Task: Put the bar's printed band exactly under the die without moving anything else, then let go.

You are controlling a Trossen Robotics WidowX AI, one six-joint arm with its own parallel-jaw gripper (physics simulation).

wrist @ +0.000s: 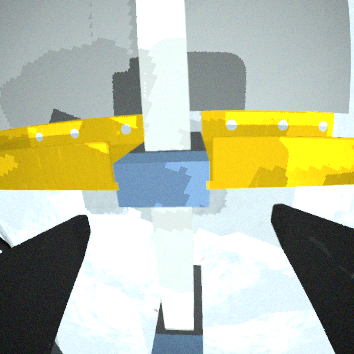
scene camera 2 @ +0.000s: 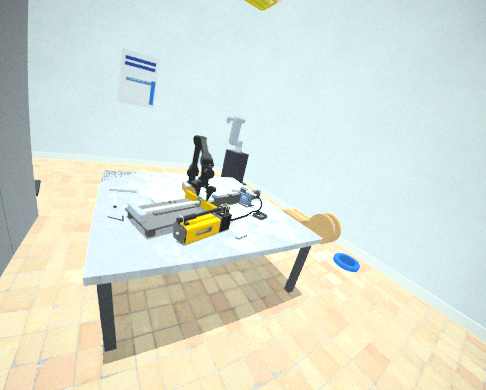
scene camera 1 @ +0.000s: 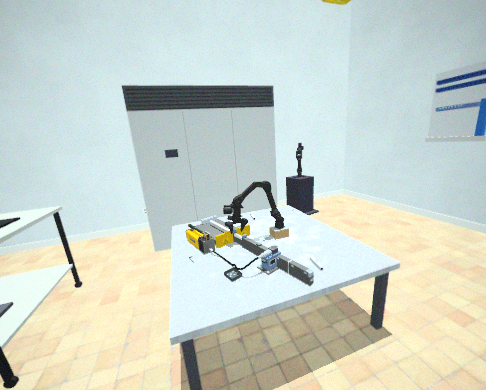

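Where they show: gripper, between the fingertips: (wrist: 180,219) (scene camera 1: 236,232); arm's base, origin of its link: (scene camera 1: 279,226).
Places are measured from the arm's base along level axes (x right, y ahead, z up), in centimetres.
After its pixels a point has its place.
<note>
A long white bar (scene camera 1: 218,225) {x 36.3, y 38.4, z -0.2 cm} (scene camera 2: 172,208) {x 34.2, y 38.7, z -0.4 cm} (wrist: 166,100) {x 16.1, y 35.0, z 0.2 cm} lies through a gap in the yellow guard (scene camera 1: 224,239) {x 11.8, y 44.0, z -2.1 cm} (wrist: 250,162) {x 14.3, y 31.7, z 2.5 cm}. In the wrist view it passes a near blue block (wrist: 160,182) {x 13.2, y 34.7, z 2.5 cm}, and its end lies just before another blue block (wrist: 178,344) {x 1.4, y 32.9, z 1.5 cm}. My gripper (scene camera 1: 238,230) {x 10.9, y 33.8, z 0.8 cm} (scene camera 2: 203,195) {x 10.9, y 33.8, z 0.8 cm} (wrist: 180,219) {x 10.9, y 33.8, z 0.8 cm} is open and empty, low over the bar beside the guard, with one finger on each side of the bar. A blue unit (scene camera 1: 270,261) {x -34.0, y 34.9, z -0.8 cm} (scene camera 2: 245,197) {x -28.5, y 35.0, z -0.6 cm} stands at the dark rail (scene camera 1: 296,268) {x -48.1, y 27.7, z -0.6 cm} (scene camera 2: 227,198) {x -11.7, y 33.1, z -0.9 cm}. The die and the printed band cannot be made out.
A grey bed (scene camera 2: 162,220) {x 43.6, y 49.1, z -1.8 cm} (wrist: 295,55) {x 19.4, y 28.8, z -1.8 cm} lies behind the guard, with a yellow and black machine (scene camera 1: 196,238) {x 20.8, y 62.8, z 1.0 cm} (scene camera 2: 202,228) {x 29.7, y 64.7, z -0.3 cm} beside it. A black cable runs to a small dark box (scene camera 1: 233,273) {x -23.7, y 54.8, z -6.7 cm} (scene camera 2: 259,215) {x -27.0, y 54.0, z -6.8 cm}. A white rod (scene camera 1: 316,263) {x -46.6, y 10.3, z -5.1 cm} and small hooked pieces lie on the table (scene camera 1: 210,310) {x -42.5, y 76.6, z -6.9 cm}.
</note>
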